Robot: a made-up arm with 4 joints.
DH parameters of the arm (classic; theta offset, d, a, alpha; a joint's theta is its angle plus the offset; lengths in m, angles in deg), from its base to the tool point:
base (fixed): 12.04 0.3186 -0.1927 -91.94
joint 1: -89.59 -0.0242 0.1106 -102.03
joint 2: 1.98 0.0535 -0.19 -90
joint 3: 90 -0.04 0.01 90
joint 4: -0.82 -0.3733 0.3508 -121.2
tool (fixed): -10.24 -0.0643 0 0
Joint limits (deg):
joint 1: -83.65..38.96
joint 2: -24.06..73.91
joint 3: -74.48..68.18
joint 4: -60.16..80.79
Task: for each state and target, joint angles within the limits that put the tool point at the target. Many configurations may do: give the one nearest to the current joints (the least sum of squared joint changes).
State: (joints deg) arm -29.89 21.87 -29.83 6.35
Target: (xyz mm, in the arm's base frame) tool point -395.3 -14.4 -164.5
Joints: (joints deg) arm -9.41 -1.05 4.08 9.53
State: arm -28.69 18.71 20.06 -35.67
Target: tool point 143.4 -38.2 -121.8
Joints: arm -59.90 -24.06 12.77 -10.71
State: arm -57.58 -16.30 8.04 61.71
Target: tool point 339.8 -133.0 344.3
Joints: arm -83.65 11.70 29.75 80.61
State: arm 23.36 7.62 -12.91 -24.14
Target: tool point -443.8 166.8 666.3
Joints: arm 31.70 46.74 -58.01 -14.18
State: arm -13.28 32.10 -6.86 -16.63
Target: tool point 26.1 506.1 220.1
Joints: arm -52.31 20.64 27.71 -45.78
